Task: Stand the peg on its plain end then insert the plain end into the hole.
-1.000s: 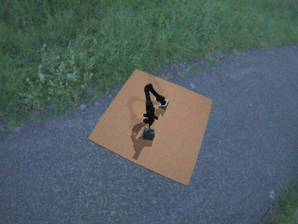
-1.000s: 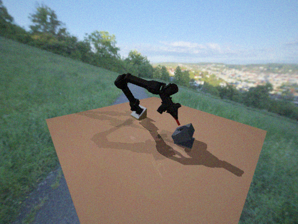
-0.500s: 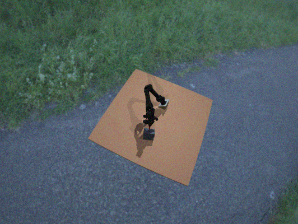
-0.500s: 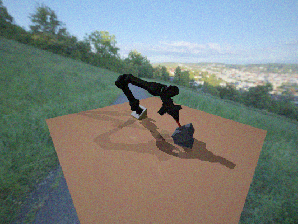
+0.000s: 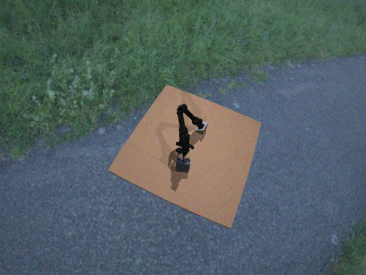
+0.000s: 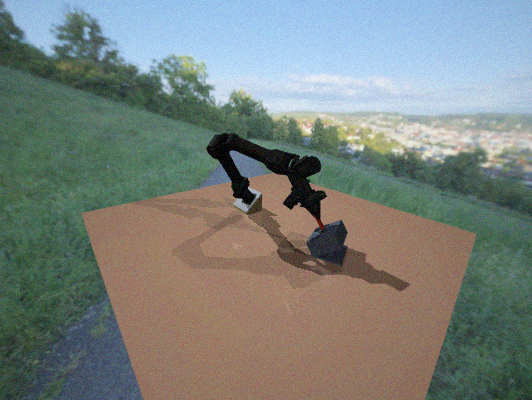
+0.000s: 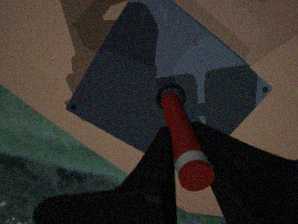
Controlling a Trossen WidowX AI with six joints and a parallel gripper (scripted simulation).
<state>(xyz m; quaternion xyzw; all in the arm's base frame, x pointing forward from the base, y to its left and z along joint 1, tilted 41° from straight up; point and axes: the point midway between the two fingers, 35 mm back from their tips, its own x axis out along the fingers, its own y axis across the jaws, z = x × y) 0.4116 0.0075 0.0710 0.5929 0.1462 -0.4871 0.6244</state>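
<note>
My gripper tip is now 60 mm above the dark sloped panel, 40 mm short of it and 10 mm to the right of it. Round my gripper tip: red peg 10 mm behind, 10 mm above.
</note>
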